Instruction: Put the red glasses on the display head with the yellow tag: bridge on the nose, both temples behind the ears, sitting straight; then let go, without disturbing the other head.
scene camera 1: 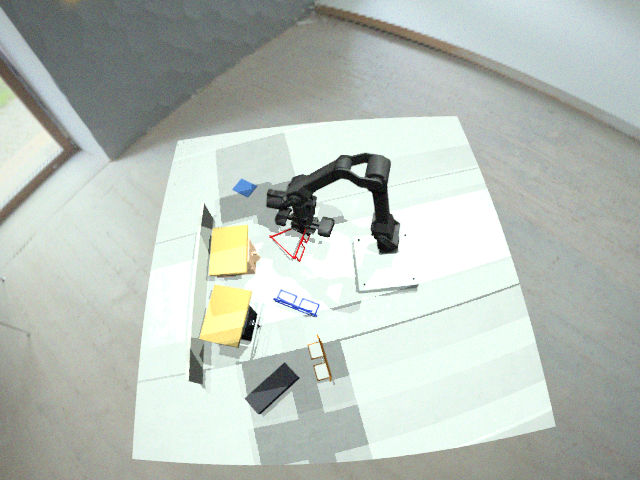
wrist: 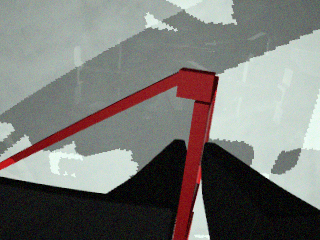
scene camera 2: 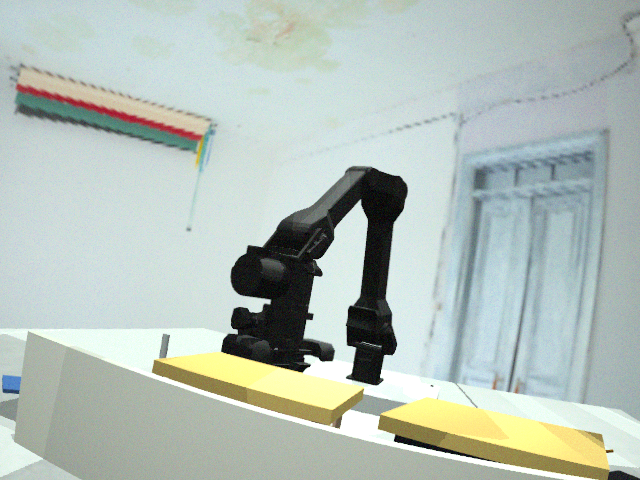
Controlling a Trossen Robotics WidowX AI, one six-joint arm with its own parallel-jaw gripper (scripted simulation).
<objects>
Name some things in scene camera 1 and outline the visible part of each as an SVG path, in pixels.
My gripper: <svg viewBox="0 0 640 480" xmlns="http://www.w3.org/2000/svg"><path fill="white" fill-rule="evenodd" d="M335 221L332 218L323 216L321 222L319 222L318 217L314 217L316 203L314 207L311 207L311 212L303 217L295 215L294 212L289 215L292 212L291 208L287 208L286 211L279 209L275 216L276 225L286 226L287 219L292 220L290 223L291 229L301 234L305 231L307 236L313 235L316 229L318 229L318 235L327 238L331 235Z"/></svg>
A dark box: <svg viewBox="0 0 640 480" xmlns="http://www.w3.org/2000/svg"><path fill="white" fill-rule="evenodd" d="M285 362L258 385L252 393L246 396L245 400L257 414L261 414L299 379Z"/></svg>
</objects>
